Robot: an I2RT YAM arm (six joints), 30 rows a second.
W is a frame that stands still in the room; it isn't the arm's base.
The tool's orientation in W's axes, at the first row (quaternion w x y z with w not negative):
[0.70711, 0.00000, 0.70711, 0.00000]
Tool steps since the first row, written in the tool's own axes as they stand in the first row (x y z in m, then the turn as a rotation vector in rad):
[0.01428, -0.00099, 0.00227, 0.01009, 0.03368, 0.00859]
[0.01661, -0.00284, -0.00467, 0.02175, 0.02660, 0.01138]
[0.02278, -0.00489, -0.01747, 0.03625, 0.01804, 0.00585]
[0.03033, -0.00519, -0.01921, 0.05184, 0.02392, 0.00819]
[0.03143, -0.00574, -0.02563, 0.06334, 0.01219, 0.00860]
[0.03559, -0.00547, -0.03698, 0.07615, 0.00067, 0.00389]
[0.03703, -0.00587, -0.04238, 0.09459, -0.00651, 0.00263]
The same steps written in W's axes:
[0.00227, -0.00099, -0.01428, 0.00859, 0.03368, -0.01009]
[-0.00467, -0.00284, -0.01661, 0.01138, 0.02660, -0.02175]
[-0.01747, -0.00489, -0.02278, 0.00585, 0.01804, -0.03625]
[-0.01921, -0.00519, -0.03033, 0.00819, 0.02392, -0.05184]
[-0.02563, -0.00574, -0.03143, 0.00860, 0.01219, -0.06334]
[-0.03698, -0.00547, -0.03559, 0.00389, 0.00067, -0.07615]
[-0.04238, -0.00587, -0.03703, 0.00263, -0.00651, -0.09459]

